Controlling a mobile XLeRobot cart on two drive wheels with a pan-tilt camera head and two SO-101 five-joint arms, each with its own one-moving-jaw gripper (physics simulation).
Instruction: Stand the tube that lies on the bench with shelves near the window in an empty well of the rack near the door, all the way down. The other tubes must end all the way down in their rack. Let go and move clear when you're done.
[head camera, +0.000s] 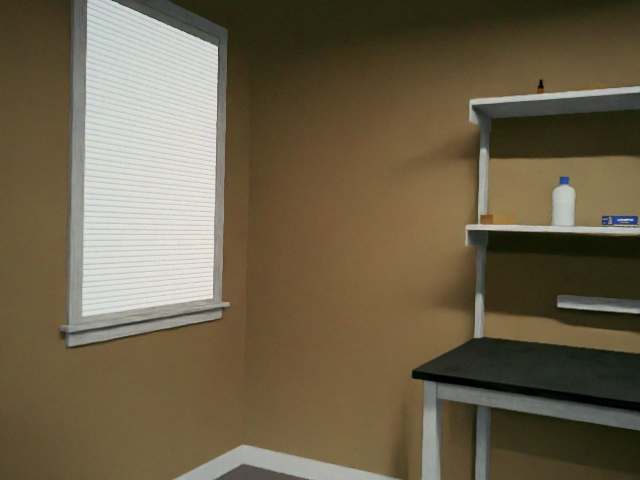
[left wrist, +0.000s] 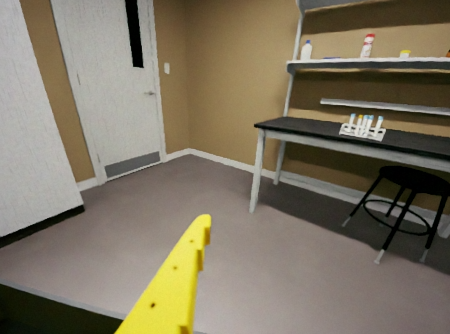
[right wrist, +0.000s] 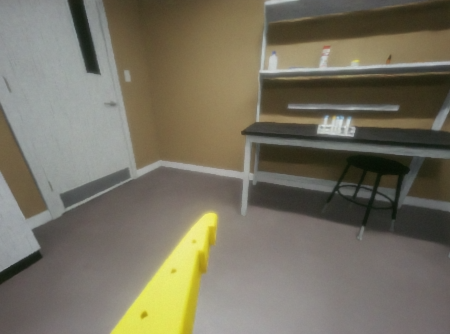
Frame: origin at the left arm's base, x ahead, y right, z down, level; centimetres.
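Where they show: left hand at its tool point: (left wrist: 210, 226); right hand at its tool point: (right wrist: 216, 225).
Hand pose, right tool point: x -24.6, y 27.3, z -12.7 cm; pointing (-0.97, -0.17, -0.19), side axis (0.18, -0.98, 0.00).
Observation:
Each offset is from my right tool point to the top centre of the thing. Level surfaces: height alone.
A white rack @[dx -96.2, dy -87.4, dz +8.3 cm] (left wrist: 361, 135) (right wrist: 336, 132) stands on a black-topped bench to the right of the door in both wrist views. Several tubes @[dx -94.2, dy -88.6, dz +2.1 cm] (left wrist: 369, 121) (right wrist: 340, 122) with blue and yellow-orange caps stand in it; how deep they sit is too small to tell. In the head view, the left part of a black-topped bench with shelves @[dz +14.0 cm] (head camera: 522, 361) shows to the right of the window. The lying tube does not show. My left gripper (left wrist: 206, 220) and right gripper (right wrist: 212, 217) each show one notched yellow jaw; both are fully open and empty, far from the rack.
A black stool @[dx -96.8, dy -129.1, dz +34.3 cm] (left wrist: 412, 180) (right wrist: 378, 164) stands at the bench below the rack. A white door (left wrist: 110, 85) (right wrist: 65, 110) is at the left, with a white cabinet (left wrist: 30, 130) (right wrist: 15, 235) nearer. The shelves hold a white bottle (head camera: 563, 205) and small boxes. The window (head camera: 149, 170) is left in the head view.

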